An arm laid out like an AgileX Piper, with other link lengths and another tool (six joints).
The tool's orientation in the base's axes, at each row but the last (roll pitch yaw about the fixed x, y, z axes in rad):
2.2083 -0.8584 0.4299
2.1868 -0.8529 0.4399
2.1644 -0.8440 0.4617
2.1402 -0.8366 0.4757
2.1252 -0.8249 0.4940
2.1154 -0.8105 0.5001
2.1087 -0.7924 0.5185
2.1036 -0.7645 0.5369
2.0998 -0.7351 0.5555
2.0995 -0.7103 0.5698
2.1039 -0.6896 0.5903
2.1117 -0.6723 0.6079
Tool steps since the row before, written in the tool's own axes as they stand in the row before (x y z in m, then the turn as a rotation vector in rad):
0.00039 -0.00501 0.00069 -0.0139 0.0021 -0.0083
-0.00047 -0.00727 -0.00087 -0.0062 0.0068 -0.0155
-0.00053 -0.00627 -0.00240 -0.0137 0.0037 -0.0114
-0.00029 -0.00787 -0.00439 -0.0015 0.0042 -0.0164
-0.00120 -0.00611 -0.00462 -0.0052 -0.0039 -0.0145
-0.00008 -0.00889 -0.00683 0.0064 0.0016 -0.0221
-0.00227 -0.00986 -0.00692 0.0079 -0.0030 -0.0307
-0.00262 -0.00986 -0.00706 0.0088 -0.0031 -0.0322
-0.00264 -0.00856 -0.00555 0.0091 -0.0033 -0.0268
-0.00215 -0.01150 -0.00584 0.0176 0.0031 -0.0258
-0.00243 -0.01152 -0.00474 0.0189 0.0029 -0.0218
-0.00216 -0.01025 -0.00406 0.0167 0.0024 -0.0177
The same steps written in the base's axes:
0.00227 0.00371 -0.00260 -0.0151 -0.0010 -0.0062
0.00133 0.00605 -0.00393 -0.0173 0.0015 0.0049
-0.00018 0.00605 -0.00296 -0.0178 -0.0006 -0.0040
-0.00100 0.00842 -0.00307 -0.0144 0.0056 0.0072
-0.00232 0.00687 -0.00276 -0.0127 0.0095 -0.0009
-0.00247 0.01055 -0.00286 -0.0129 0.0135 0.0135
-0.00379 0.01050 -0.00507 -0.0171 0.0223 0.0149
-0.00438 0.01030 -0.00536 -0.0177 0.0236 0.0160
-0.00385 0.00833 -0.00517 -0.0134 0.0209 0.0140
-0.00339 0.01071 -0.00670 -0.0086 0.0191 0.0234
-0.00312 0.00987 -0.00734 -0.0047 0.0177 0.0225
-0.00297 0.00861 -0.00658 -0.0029 0.0149 0.0191

